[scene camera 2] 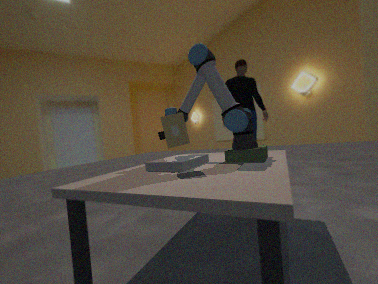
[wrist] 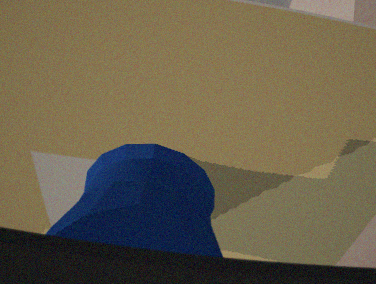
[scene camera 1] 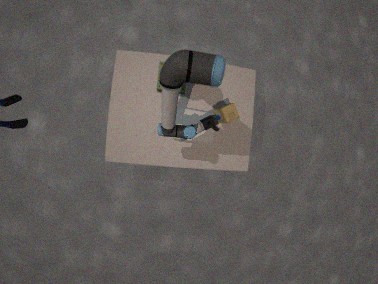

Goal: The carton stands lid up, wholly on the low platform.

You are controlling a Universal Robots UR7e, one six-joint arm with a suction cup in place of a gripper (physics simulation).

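Seen in the pictures: hand, its tool point: (wrist: 154, 172) (scene camera 1: 220, 116); arm's base, origin of its link: (scene camera 2: 244, 148).
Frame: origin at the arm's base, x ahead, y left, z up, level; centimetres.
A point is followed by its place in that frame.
Note:
The carton (scene camera 1: 229, 113) @[z 20.9, x 29.3, y 37.0 cm] (scene camera 2: 175, 130) @[z 13.3, x 25.6, y 41.4 cm] (wrist: 150, 75) @[z 12.5, x 33.5, y 34.3 cm] is a tan box held in the air, tilted, above the table. My suction gripper (scene camera 1: 218, 118) (wrist: 150, 195), a blue cup, is against one of its faces, partly over a pale patch. In the scene camera 2 view the cup is hidden behind the carton. The low platform (scene camera 1: 195, 113) @[z -2.2, x 26.5, y 18.5 cm] (scene camera 2: 175, 164) @[z -3.4, x 30.3, y 35.2 cm] is a flat grey-white slab on the table; the arm and its shadow cover part of it from above. The carton is apart from it, off its right side in the scene camera 1 view. Which face is the lid, I cannot tell.
The table (scene camera 1: 135, 145) @[z -7.1, x 52.8, y -28.2 cm] (scene camera 2: 240, 195) @[z -7.0, x -5.2, y 68.4 cm] carries the arm's green base (scene camera 1: 160, 82) (scene camera 2: 246, 154) @[z -2.7, x -1.7, y 10.5 cm] near its back edge. The arm reaches over the platform. A person (scene camera 2: 242, 92) stands behind the table in the scene camera 2 view.

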